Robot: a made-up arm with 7 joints.
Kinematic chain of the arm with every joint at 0, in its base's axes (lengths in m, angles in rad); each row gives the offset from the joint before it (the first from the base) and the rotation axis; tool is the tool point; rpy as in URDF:
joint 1: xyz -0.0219 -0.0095 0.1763 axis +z
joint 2: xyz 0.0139 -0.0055 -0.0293 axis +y
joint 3: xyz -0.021 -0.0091 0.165 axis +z
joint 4: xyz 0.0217 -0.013 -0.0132 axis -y
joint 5: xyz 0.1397 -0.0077 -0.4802 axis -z
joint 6: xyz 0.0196 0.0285 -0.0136 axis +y
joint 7: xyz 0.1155 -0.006 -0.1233 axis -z
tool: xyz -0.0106 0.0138 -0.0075 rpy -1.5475 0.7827 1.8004
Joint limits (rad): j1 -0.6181..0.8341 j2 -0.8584..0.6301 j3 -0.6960..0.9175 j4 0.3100..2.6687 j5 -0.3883..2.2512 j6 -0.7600..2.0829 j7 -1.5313..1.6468
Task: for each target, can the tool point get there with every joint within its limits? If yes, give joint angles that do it. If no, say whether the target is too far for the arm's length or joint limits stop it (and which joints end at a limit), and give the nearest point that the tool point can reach.
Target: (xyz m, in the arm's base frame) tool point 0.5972 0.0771 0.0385
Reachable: yes | joints -0.4843 -0.1084 0.7039 0.8377 1.5821 0.6979 -0.2878
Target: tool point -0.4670 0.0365 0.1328
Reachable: no: joint limits stop it (at a limit: joint 1, joint 2, joint 3, joint 4, joint 6) | nearest point -0.3254 0.0859 -0.1374 | short by 0.309 m
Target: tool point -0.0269 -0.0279 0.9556
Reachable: yes | joints -0.1859 -0.6781 0.0984 2.0434 0.9832 0.4292 0.5053
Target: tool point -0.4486 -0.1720 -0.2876
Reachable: no: joint limits stop it (at a limit: joint 1, joint 2, joint 3, joint 4, joint 7) | nearest point -0.3356 -0.1830 -0.2475 | short by 0.120 m
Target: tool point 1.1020 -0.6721 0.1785
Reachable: no: too far | nearest point 0.6751 -0.4204 0.2161 | short by 0.497 m
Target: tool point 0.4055 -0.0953 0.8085
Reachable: yes | joints 0.3262 -0.3123 -0.2355 1.8696 1.5560 0.5462 0.2740
